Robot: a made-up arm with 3 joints. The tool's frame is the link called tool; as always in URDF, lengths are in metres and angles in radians.
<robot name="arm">
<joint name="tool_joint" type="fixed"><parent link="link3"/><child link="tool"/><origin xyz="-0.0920 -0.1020 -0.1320" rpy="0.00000 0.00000 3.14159"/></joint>
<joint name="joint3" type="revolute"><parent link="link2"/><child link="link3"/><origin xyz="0.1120 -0.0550 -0.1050" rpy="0.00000 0.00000 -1.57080"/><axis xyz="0 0 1"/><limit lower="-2.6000" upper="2.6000" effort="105" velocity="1.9"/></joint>
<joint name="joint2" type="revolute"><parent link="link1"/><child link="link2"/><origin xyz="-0.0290 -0.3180 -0.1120" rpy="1.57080 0.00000 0.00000"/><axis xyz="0 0 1"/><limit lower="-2.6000" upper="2.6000" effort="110" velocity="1.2"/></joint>
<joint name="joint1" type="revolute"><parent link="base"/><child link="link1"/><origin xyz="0.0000 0.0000 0.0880" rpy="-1.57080 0.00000 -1.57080"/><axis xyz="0 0 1"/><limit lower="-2.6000" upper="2.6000" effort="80" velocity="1.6"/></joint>
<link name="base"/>
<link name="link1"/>
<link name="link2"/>
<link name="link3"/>
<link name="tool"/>
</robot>
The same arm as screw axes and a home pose.
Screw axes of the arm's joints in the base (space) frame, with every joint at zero. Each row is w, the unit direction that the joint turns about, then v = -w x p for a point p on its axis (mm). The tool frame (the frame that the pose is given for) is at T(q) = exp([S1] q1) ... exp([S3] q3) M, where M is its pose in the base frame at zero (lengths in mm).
S1: w 1 0 0 v 0 88 0
S2: w 0 0 1 v 29 112 0
S3: w 0 0 1 v -83 167 0
M =
1 0.00001 0 -75
-0.00001 1 0 19
0 0 1 169
0 0 0 1
Joint limits (rad, base to tool): -2.6..2.6 -2.6..2.6 -2.6..2.6

